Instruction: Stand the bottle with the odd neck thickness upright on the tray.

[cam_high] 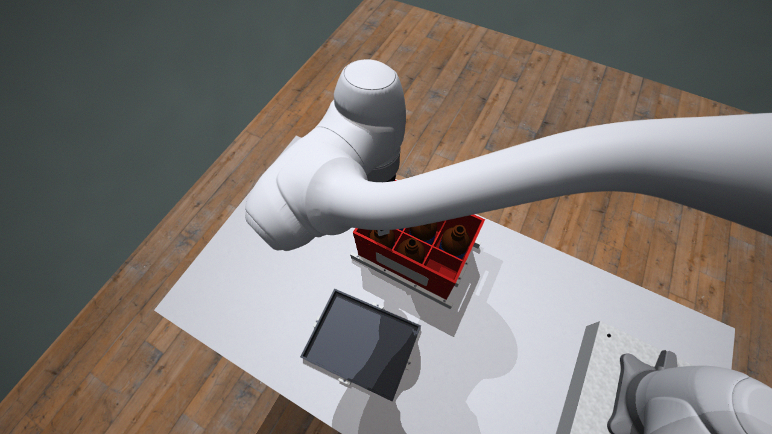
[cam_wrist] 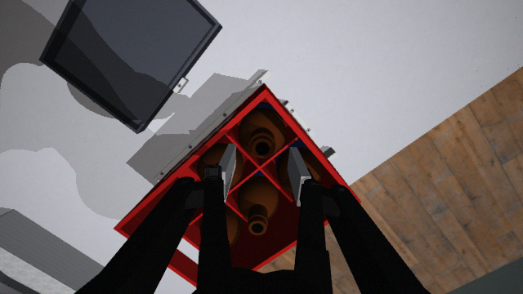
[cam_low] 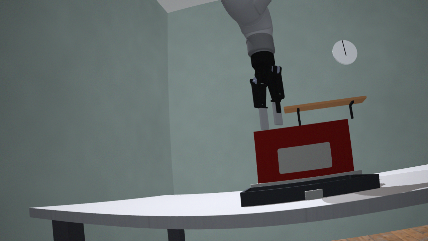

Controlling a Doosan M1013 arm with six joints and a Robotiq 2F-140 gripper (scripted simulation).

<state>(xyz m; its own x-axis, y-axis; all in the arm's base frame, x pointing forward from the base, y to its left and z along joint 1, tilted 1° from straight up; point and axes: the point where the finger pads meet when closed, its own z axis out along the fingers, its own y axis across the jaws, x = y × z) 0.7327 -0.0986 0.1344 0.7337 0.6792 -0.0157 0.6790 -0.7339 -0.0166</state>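
Right now the crate is 140 mm below my hand, 90 mm behind it and 40 mm to the right of it. From my hand the other things lie so: dark tray: 250 mm to the left, 210 mm below, 70 mm behind.
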